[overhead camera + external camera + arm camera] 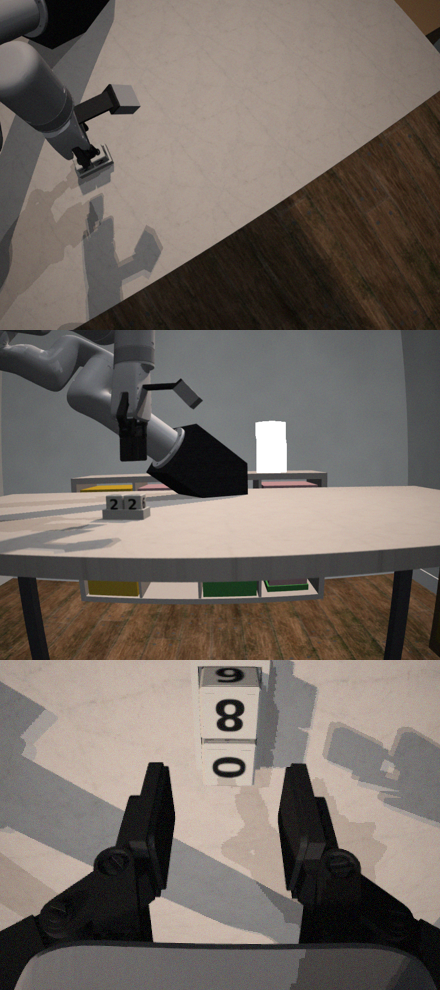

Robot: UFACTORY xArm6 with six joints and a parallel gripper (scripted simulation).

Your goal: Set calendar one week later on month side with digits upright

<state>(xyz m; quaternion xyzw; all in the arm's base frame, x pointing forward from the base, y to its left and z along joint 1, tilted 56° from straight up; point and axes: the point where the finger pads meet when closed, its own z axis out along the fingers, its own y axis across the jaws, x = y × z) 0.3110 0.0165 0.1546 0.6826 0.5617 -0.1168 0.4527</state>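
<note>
Right now the white cube is 90 mm below my hand. From my hand the other things lie so: grey tray 10 mm behind, 20 mm to the right, 110 mm below.
</note>
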